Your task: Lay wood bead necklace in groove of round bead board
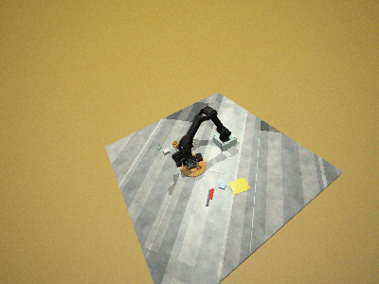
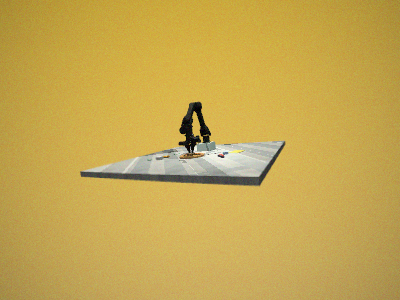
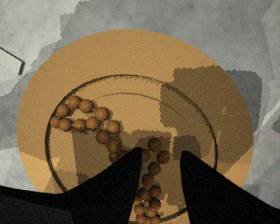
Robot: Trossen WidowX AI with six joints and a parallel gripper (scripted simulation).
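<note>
Now: gripper tip 30 mm past the round bead board, 20 mm to the left of it and 20 mm above it. The rest, counted from my gripper tip: thin grey stick (150 mm behind, 110 mm to the left, 30 mm below); red-handled tool (30 mm behind, 250 mm to the left, 30 mm below); small blue block (130 mm behind, 230 mm to the left, 20 mm below).
</note>
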